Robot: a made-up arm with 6 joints. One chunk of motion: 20 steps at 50 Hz.
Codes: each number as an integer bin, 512 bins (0 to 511) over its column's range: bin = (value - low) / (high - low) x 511, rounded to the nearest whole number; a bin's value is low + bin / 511 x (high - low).
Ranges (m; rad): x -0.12..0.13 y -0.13..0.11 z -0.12..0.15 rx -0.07..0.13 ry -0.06..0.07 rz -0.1..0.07
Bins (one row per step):
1: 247 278 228 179 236 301
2: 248 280 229 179 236 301
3: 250 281 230 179 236 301
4: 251 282 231 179 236 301
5: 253 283 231 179 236 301
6: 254 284 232 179 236 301
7: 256 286 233 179 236 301
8: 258 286 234 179 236 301
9: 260 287 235 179 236 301
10: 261 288 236 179 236 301
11: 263 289 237 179 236 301
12: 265 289 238 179 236 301
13: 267 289 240 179 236 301
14: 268 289 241 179 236 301
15: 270 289 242 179 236 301
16: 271 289 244 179 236 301
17: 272 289 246 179 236 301
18: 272 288 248 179 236 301
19: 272 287 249 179 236 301
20: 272 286 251 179 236 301
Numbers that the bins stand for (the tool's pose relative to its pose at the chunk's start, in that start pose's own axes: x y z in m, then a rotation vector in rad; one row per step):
1: 0.0008 0.0006 0.0005 0.0001 0.0000 0.0001
2: 0.0013 0.0015 0.0010 0.0001 0.0000 0.0001
3: 0.0023 0.0020 0.0015 0.0001 0.0000 0.0001
4: 0.0028 0.0024 0.0021 0.0001 0.0000 0.0001
5: 0.0038 0.0029 0.0021 0.0001 0.0000 0.0001
6: 0.0043 0.0034 0.0026 0.0001 0.0000 0.0001
7: 0.0052 0.0043 0.0031 0.0001 0.0000 0.0001
8: 0.0062 0.0043 0.0036 0.0001 0.0000 0.0001
9: 0.0072 0.0048 0.0042 0.0001 0.0000 0.0001
10: 0.0077 0.0053 0.0047 0.0001 0.0000 0.0001
11: 0.0087 0.0057 0.0052 0.0001 0.0000 0.0001
12: 0.0096 0.0057 0.0058 0.0001 0.0000 0.0001
13: 0.0106 0.0057 0.0068 0.0001 0.0000 0.0001
14: 0.0111 0.0057 0.0073 0.0001 0.0000 0.0001
15: 0.0121 0.0057 0.0079 0.0001 0.0000 0.0001
16: 0.0126 0.0057 0.0089 0.0001 0.0000 0.0001
17: 0.0131 0.0057 0.0100 0.0001 0.0000 0.0001
18: 0.0131 0.0053 0.0110 0.0001 0.0000 0.0001
19: 0.0131 0.0048 0.0116 0.0001 0.0000 0.0001
20: 0.0131 0.0043 0.0126 0.0001 0.0000 0.0001

